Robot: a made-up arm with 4 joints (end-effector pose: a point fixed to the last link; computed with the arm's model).
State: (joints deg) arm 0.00 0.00 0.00 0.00
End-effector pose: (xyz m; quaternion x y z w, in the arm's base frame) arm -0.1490 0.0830 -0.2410 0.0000 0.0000 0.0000 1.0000
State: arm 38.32 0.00 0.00 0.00
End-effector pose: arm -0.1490 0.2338 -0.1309 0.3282 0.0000 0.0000 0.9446
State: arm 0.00 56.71 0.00 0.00
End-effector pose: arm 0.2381 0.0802 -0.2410 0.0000 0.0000 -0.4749 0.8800
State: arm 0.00 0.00 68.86 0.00
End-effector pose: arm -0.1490 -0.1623 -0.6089 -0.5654 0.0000 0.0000 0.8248
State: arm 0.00 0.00 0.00 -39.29
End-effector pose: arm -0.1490 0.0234 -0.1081 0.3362 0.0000 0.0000 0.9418
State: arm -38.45 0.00 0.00 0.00
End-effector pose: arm -0.1490 -0.1041 -0.2336 -0.3293 0.0000 0.0000 0.9442
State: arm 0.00 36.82 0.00 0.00
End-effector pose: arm 0.1048 0.1256 -0.2410 0.0000 0.0000 -0.3158 0.9488
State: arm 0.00 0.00 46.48 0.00
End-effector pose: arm -0.1490 -0.0351 -0.5261 -0.3946 0.0000 0.0000 0.9189
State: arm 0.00 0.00 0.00 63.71
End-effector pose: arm -0.1490 -0.0221 -0.4441 -0.5278 0.0000 0.0000 0.8494
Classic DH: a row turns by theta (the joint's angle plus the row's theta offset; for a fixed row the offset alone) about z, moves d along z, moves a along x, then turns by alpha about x. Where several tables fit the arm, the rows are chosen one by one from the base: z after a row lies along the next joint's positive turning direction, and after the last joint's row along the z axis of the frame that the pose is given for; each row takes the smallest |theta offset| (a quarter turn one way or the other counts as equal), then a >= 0, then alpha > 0; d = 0 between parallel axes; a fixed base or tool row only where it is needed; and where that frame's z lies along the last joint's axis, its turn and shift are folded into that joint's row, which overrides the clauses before.
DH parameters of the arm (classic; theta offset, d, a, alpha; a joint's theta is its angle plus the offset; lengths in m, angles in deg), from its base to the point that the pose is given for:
base (fixed): 90 0.031 0 90
joint 1: 0 0.042 -0.277 90
joint 2: 0 0.277 -0.031 90
joint 3: 3.92 0 0.1754 0
joint 4: -3.92 0.191 0.216 90
tool (fixed): -90 0.017 0 0

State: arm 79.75 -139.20 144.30 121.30
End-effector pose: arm 0.3262 0.1101 -0.2329 0.3481 0.1195 0.9296 0.0178
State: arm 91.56 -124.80 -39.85 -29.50
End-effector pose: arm 0.0103 -0.0196 -0.5013 0.4569 -0.1707 0.8696 0.0768
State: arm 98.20 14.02 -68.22 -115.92
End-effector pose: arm -0.1843 0.2063 -0.3382 -0.6223 0.0832 0.0893 0.7732
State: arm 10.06 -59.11 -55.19 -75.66
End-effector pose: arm 0.0086 -0.4744 -0.0409 0.8198 0.4289 0.2437 0.2910
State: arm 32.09 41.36 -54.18 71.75
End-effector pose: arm 0.0917 0.1596 -0.0945 0.1182 0.1483 -0.3205 0.9281
